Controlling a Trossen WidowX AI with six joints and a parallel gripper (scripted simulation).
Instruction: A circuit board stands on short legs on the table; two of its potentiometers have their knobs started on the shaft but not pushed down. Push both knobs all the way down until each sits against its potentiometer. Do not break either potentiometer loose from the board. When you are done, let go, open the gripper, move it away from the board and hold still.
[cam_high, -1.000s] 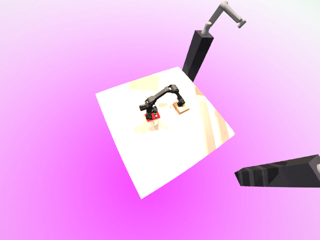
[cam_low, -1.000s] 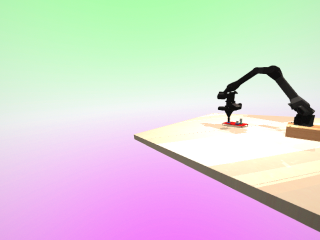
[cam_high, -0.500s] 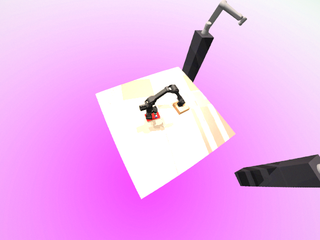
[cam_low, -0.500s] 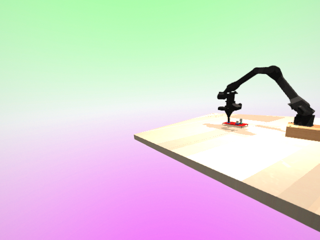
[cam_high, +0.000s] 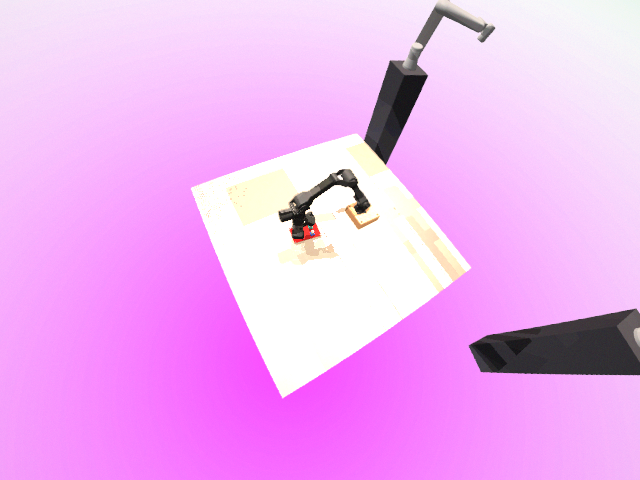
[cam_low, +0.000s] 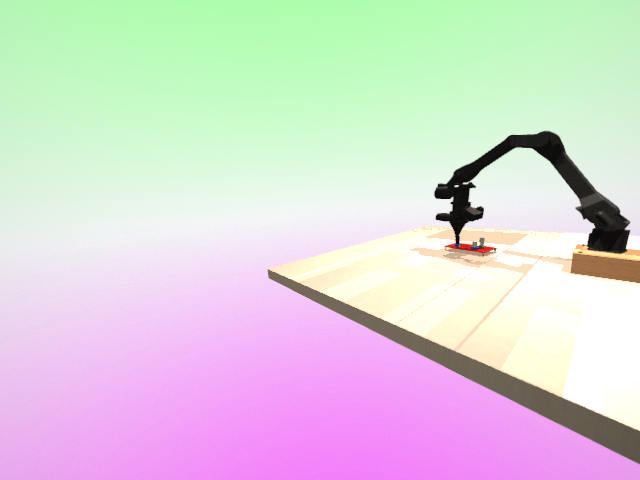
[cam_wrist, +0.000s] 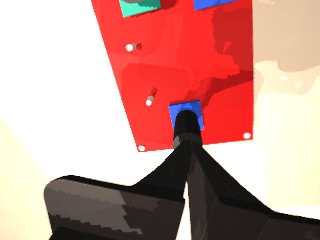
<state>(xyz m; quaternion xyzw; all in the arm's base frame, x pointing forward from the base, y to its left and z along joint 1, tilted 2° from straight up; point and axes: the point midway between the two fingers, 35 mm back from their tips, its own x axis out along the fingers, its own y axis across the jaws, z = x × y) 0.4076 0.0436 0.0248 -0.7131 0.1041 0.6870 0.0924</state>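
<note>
The black knob is 1 cm below my gripper tip. The rest, counted from my gripper tip: grey knob (9 cm behind, 2 cm to the right, 1 cm below).
</note>
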